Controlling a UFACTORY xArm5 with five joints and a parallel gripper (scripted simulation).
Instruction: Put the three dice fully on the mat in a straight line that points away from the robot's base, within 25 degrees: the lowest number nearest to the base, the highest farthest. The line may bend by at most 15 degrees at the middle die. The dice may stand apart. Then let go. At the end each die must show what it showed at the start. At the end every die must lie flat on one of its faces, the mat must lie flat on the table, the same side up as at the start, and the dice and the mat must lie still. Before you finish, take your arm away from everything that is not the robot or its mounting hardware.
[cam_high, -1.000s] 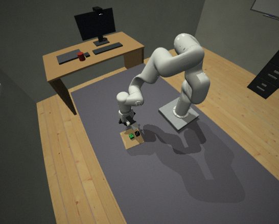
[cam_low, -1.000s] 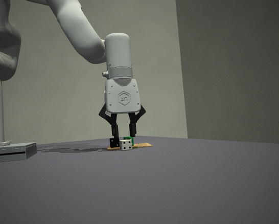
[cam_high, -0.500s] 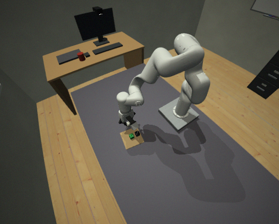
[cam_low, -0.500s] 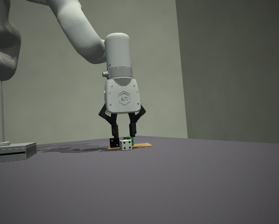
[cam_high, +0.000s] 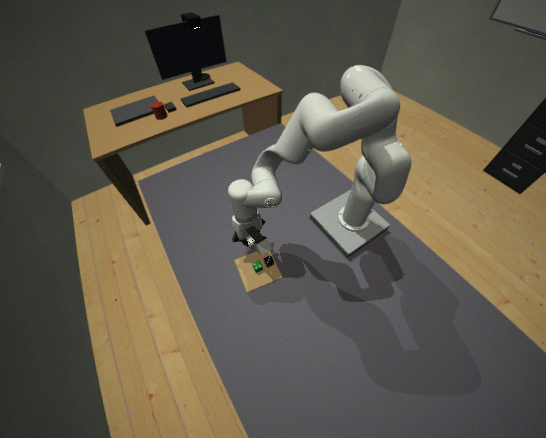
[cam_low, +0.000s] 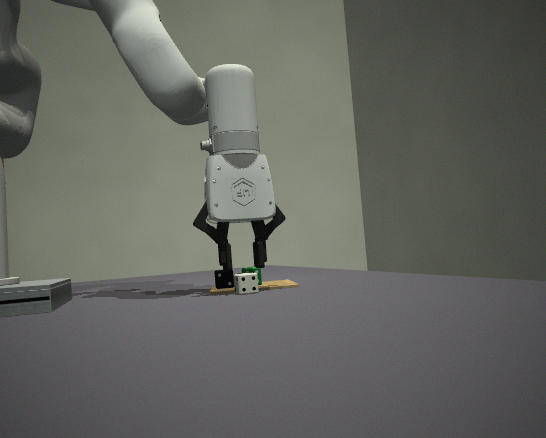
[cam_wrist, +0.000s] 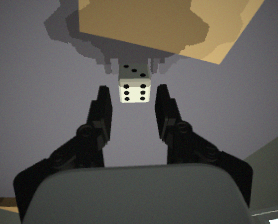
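The white die lies 4 cm below my hand. From my hand the other things lie so: tan mat 5 cm ahead, 9 cm to the left, 5 cm below; then green die 5 cm ahead, 9 cm to the left, 4 cm below; then black die 11 cm to the left, 4 cm below.
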